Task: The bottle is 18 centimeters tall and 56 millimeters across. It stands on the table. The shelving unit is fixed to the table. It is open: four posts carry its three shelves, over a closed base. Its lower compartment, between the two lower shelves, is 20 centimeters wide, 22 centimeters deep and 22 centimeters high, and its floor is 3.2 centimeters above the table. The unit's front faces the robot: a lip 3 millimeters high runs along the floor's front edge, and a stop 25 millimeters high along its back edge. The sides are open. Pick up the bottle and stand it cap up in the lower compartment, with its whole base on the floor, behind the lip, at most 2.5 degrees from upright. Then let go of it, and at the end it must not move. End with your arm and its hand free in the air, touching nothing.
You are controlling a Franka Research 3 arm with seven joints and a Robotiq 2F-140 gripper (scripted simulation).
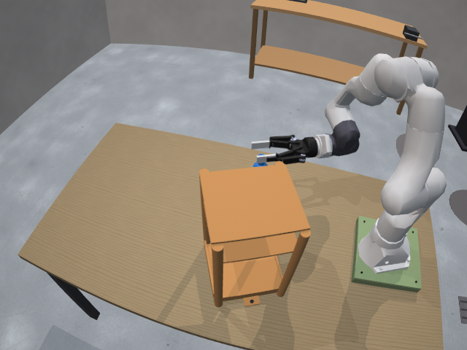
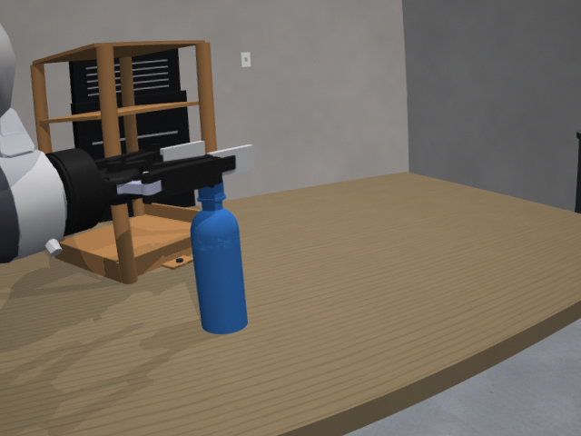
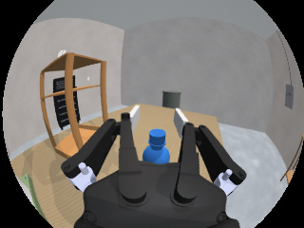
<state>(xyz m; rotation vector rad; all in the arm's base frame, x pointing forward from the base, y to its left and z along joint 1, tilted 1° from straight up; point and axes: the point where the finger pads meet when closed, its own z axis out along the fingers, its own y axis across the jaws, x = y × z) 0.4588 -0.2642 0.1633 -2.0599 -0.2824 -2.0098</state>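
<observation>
Now: hand 90 mm above the blue bottle. From my hand the other things lie so: shelving unit (10 mm ahead, 360 mm to the left, 20 mm below).
</observation>
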